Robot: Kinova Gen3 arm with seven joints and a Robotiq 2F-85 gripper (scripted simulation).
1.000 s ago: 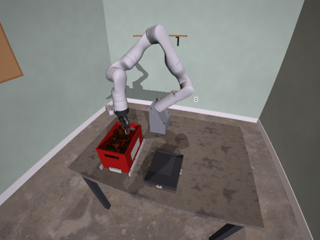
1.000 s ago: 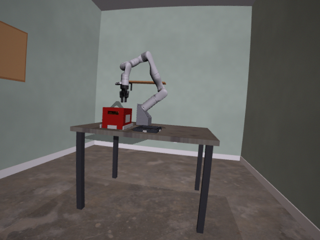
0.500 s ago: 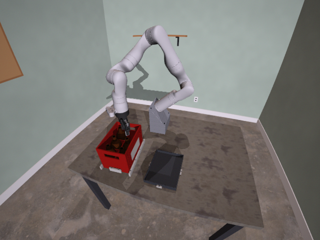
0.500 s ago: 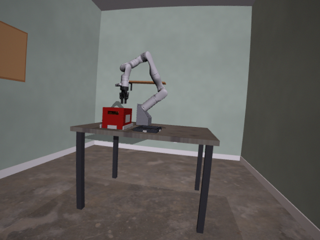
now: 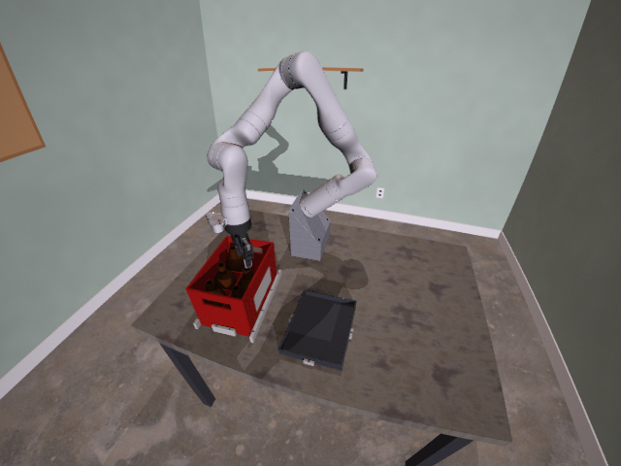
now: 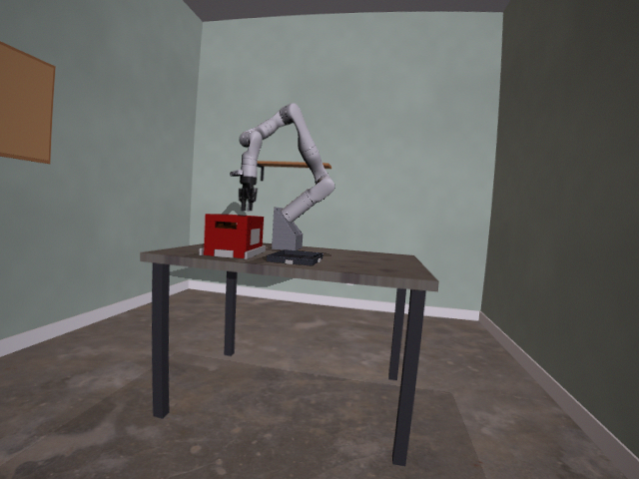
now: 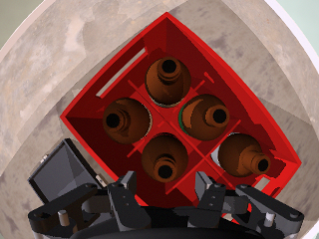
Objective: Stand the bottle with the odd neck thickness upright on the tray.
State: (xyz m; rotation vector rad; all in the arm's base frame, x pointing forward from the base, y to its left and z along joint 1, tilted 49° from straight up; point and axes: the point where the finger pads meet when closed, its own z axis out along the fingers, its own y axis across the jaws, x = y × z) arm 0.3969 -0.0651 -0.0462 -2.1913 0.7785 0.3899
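Now: hand 40 mm to the left of the crate and 130 mm above it. Round my hand: dark tray: 30 mm ahead, 260 mm to the left, 200 mm below.
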